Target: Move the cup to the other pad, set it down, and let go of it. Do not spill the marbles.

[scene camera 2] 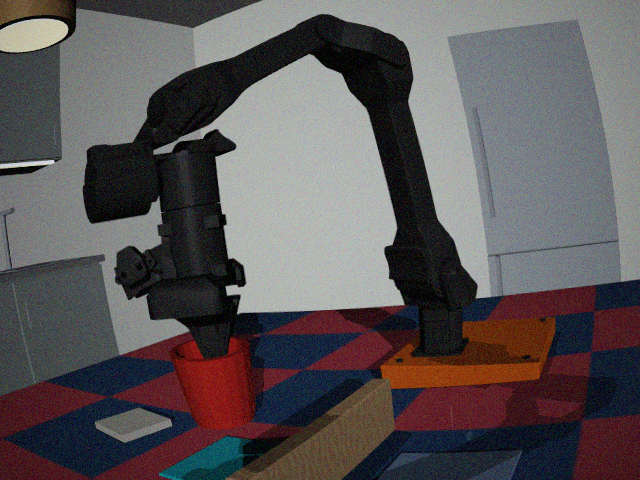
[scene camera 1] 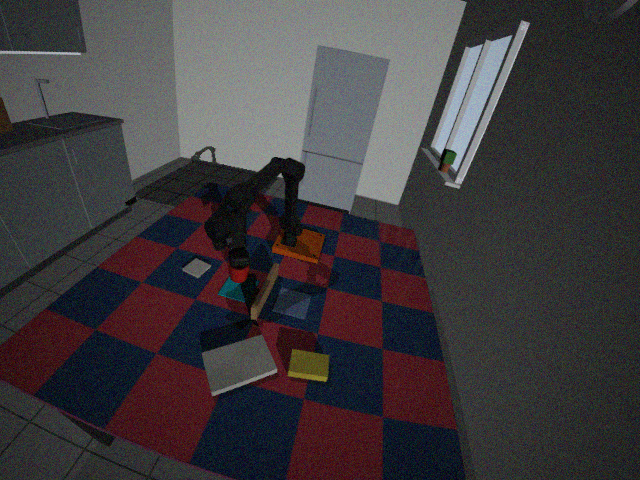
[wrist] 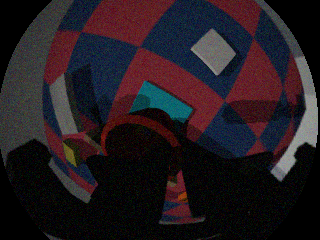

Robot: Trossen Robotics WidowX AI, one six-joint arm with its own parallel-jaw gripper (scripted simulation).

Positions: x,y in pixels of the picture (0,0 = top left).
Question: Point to a grey-blue pad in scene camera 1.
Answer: At 292,303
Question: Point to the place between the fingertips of my gripper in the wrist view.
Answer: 173,137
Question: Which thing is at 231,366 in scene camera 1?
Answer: A grey slab.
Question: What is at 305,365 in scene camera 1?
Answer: A yellow block.
